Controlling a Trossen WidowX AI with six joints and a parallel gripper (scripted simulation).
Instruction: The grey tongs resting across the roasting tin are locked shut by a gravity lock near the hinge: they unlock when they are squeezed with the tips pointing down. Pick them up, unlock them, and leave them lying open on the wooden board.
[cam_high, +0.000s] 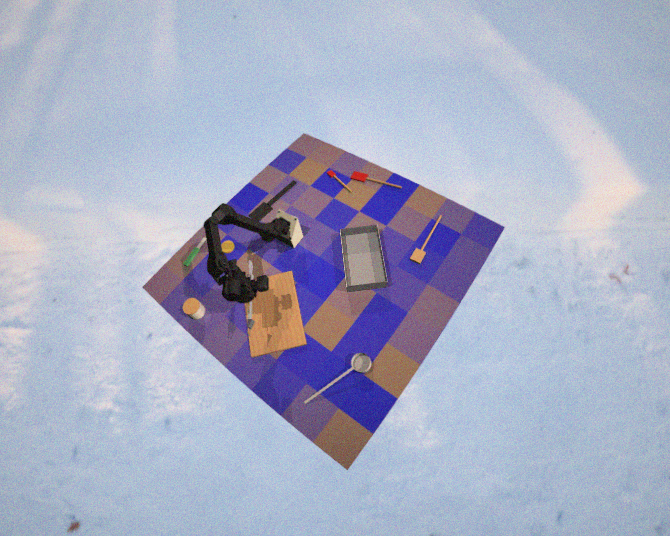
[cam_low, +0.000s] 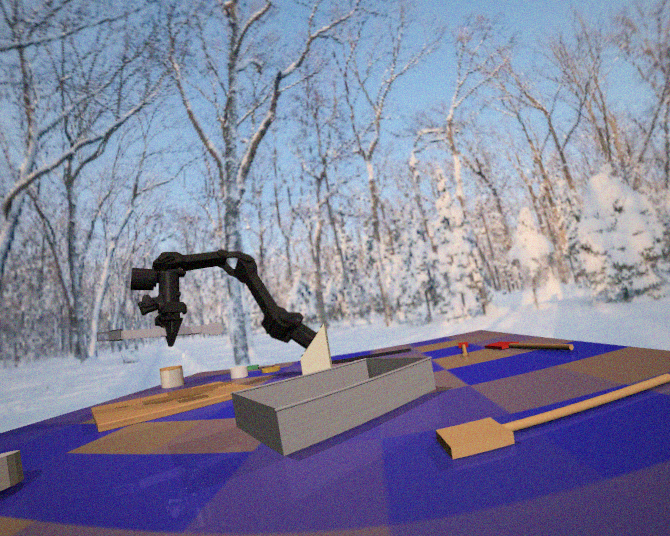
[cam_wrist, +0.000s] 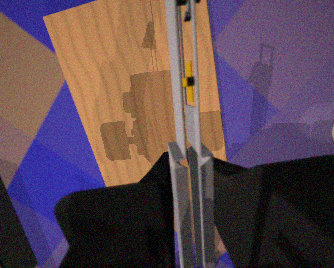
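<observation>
My gripper tip is 4 cm to the left of the yellow lock piece, 4 cm below it and 3 cm short of it. From my gripper tip the other things lie so: wooden board (14 cm below, 4 cm ahead, 1 cm to the left); wooden-lidded jar (26 cm behind, 19 cm to the right, 11 cm below); white cylinder (33 cm behind, 13 cm below, 4 cm to the left).
</observation>
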